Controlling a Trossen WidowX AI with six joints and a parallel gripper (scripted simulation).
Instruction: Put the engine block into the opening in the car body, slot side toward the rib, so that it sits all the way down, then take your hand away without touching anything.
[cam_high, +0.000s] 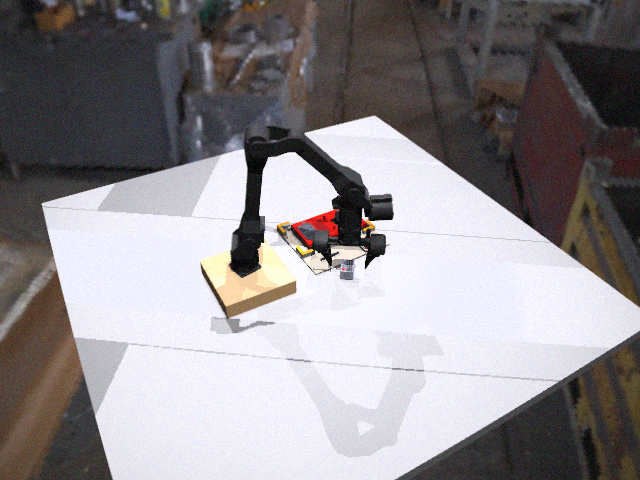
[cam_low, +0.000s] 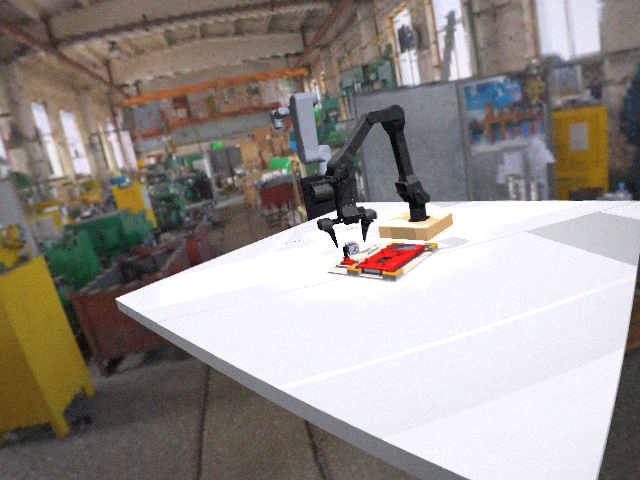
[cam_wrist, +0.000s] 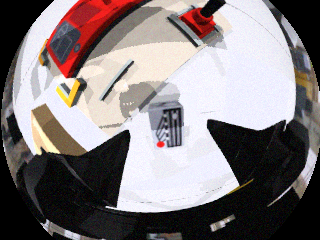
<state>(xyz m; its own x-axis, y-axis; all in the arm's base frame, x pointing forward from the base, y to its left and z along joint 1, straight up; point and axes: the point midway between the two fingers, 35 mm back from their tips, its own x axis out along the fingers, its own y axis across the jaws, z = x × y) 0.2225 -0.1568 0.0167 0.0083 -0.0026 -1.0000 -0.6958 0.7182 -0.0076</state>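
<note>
The grey engine block lies 10 mm below my gripper tip. From my gripper tip the other things lie so: black upright peg (130 mm ahead, 50 mm to the left, 10 mm above).
</note>
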